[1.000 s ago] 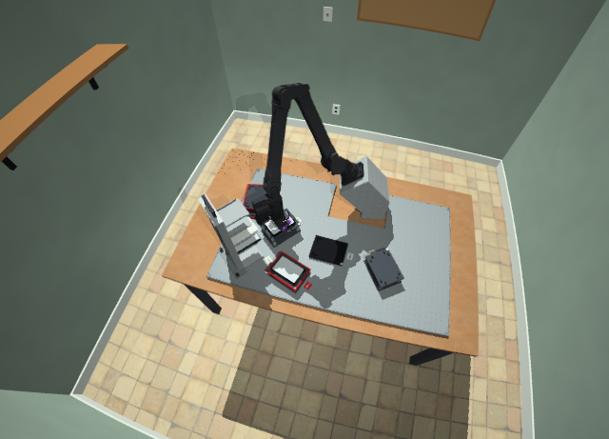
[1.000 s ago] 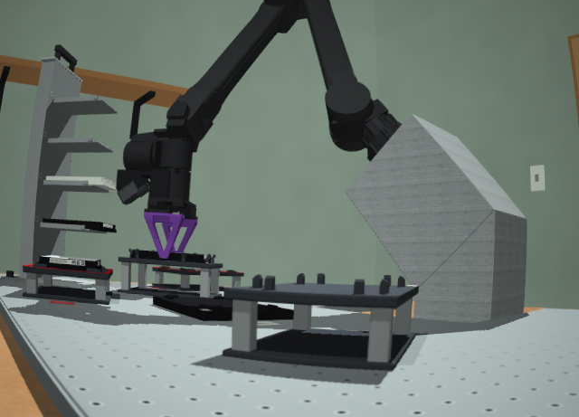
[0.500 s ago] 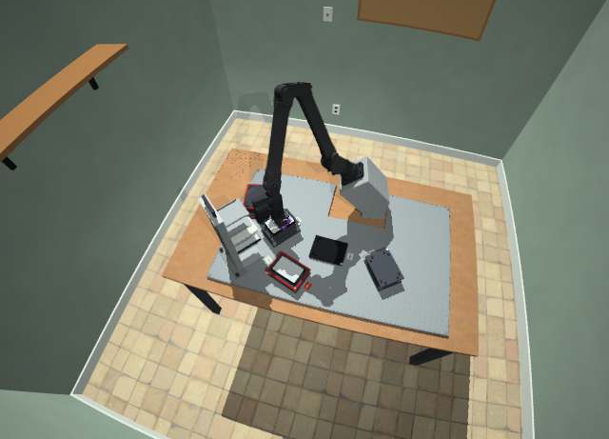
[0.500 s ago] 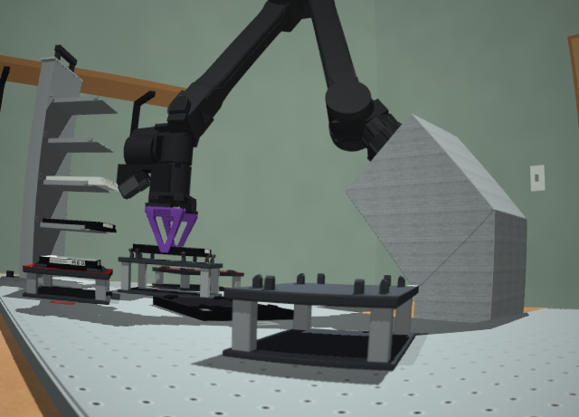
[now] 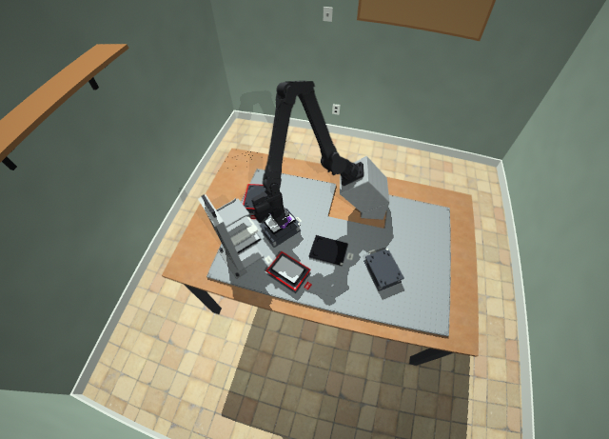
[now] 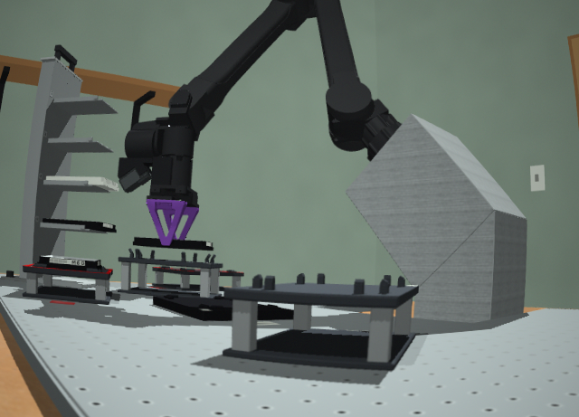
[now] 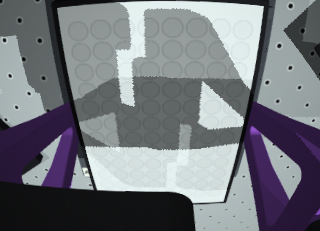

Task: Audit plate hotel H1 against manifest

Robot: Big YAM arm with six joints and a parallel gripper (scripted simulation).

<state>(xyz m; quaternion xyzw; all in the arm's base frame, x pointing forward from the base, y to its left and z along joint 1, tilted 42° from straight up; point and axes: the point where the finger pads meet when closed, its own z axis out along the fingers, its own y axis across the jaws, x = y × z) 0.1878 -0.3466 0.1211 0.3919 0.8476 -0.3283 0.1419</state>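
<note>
The regrip nest lies 4 cm below my hand. Also, from my hand: H1 deck label (16 cm ahead, 9 cm below, 4 cm to the right); then RG deck label (9 cm below, 8 cm to the left, 7 cm behind); then QR2 deck label (15 cm to the right, 9 cm below, 7 cm behind).
</note>
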